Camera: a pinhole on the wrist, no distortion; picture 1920 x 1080 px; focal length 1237.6 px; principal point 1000.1 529.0 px. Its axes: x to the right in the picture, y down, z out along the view. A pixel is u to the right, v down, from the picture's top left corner.
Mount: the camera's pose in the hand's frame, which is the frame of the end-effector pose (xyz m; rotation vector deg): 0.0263 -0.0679 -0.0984 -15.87 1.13 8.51
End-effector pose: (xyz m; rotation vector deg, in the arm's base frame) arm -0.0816 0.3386 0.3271 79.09 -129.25 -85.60
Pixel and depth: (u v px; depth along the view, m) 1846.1 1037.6 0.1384
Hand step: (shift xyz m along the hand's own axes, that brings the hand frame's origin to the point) 0.1113 0.0377 0.0155
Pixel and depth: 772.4 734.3 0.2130
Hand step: -0.0179 0.0184 0.0984
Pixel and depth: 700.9 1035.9 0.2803
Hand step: -0.0581 0.1083 0.1428
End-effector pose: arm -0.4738 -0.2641 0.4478 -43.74 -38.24 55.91
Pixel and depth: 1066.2 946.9 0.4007
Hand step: 0.0269 0.1736 0.2495
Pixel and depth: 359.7 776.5 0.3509
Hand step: -0.1640 0.0689 0.2273
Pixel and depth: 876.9 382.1 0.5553
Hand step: -0.0191 0.0136 0.4557
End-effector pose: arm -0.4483 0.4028 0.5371 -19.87 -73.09 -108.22
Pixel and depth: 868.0 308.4 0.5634
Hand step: -0.0188 -0.0177 0.4731
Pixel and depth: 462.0 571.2 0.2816
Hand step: -0.0965 0.0008 0.1747
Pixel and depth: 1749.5 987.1 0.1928
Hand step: 0.1309 0.0695 0.0630
